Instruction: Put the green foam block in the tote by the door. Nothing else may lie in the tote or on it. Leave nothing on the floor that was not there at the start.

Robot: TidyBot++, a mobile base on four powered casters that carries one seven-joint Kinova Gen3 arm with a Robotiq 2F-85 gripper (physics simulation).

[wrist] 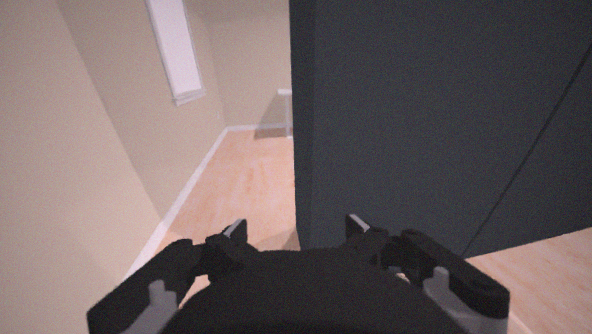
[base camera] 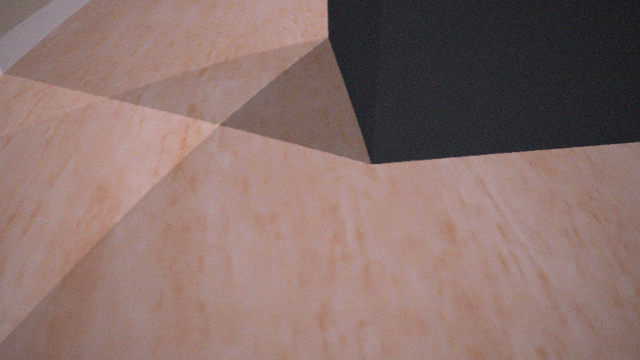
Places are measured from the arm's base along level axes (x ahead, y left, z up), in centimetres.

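Pixels of known places: gripper, fingertip midpoint: (wrist: 296, 227).
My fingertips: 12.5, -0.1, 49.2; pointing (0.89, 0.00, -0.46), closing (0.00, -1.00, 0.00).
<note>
Behind a point stands the place of what it marks, as x, y, z.
My gripper (wrist: 296, 227) {12.5, -0.1, 49.3} is open, with a wide gap between its fingertips in the wrist view and no object between them. Beyond the fingertips stand the edge and side of a large dark cabinet-like block. The green foam block does not show in either view. The tote and the door do not show in either view.
A tall dark block (base camera: 490, 75) {51.8, -21.0, -26.2} (wrist: 430, 110) {54.3, -42.3, 50.3} fills the right side of both views. A beige wall (wrist: 65, 165) {64.0, 92.6, 31.7} with a white baseboard (wrist: 187, 189) {140.0, 99.9, -34.5} runs along the left. A window (wrist: 177, 50) {207.1, 108.5, 83.5} is in the wall. A thin white-framed thing (wrist: 288, 115) {309.5, 3.6, -6.7} stands far back, partly hidden.
</note>
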